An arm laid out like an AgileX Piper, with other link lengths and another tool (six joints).
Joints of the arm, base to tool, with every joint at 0 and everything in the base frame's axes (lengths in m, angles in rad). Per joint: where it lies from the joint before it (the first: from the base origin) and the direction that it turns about. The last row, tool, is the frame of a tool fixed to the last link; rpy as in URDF.
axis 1: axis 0 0 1 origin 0.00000 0.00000 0.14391
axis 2: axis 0 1 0 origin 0.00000 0.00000 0.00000
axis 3: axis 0 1 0 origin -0.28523 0.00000 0.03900
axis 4: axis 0.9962 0 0.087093 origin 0.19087 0.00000 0.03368
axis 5: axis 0 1 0 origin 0.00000 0.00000 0.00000
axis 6: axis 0.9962 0 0.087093 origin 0.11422 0.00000 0.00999
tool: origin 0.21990 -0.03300 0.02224 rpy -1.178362 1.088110 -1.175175
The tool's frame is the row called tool.
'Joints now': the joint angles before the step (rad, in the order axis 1, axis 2, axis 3, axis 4, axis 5, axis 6). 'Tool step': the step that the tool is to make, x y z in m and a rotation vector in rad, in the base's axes. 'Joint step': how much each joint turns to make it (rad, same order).
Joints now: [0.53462, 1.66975, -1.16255, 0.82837, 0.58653, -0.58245]
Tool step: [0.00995, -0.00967, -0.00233, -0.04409, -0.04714, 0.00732]
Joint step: [0.00002, -0.00001, -0.00002, -0.05960, -0.02592, 0.00006]
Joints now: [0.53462, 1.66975, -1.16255, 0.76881, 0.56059, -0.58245]
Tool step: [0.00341, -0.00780, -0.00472, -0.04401, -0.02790, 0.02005]
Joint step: [-0.00002, 0.00166, 0.00002, -0.05571, -0.00441, -0.00003]
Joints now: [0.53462, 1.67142, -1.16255, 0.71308, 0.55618, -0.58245]
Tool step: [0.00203, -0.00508, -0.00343, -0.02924, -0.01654, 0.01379]
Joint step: [-0.00002, 0.00211, -0.00001, -0.03628, -0.00186, -0.00002]
